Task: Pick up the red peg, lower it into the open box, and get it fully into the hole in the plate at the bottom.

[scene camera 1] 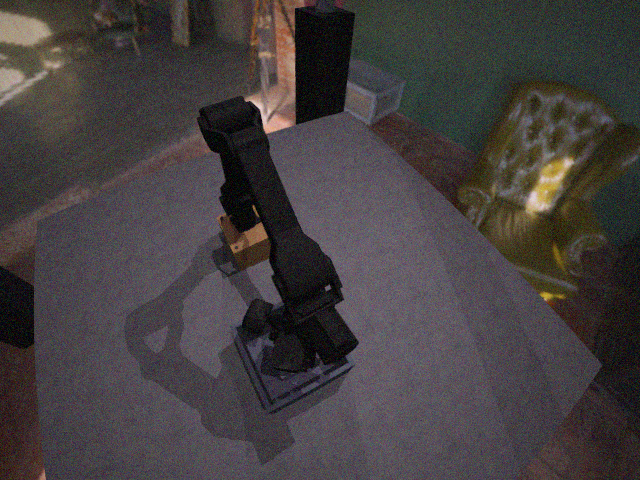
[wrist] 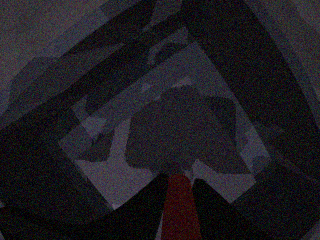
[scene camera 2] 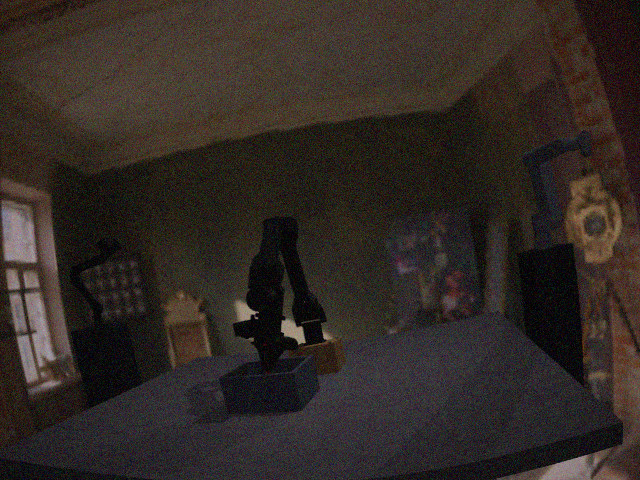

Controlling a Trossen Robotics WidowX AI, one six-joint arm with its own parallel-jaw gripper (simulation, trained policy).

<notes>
The pictures show: my gripper, a box and a plate.
My gripper is seen too in the wrist view and in scene camera 2.
</notes>
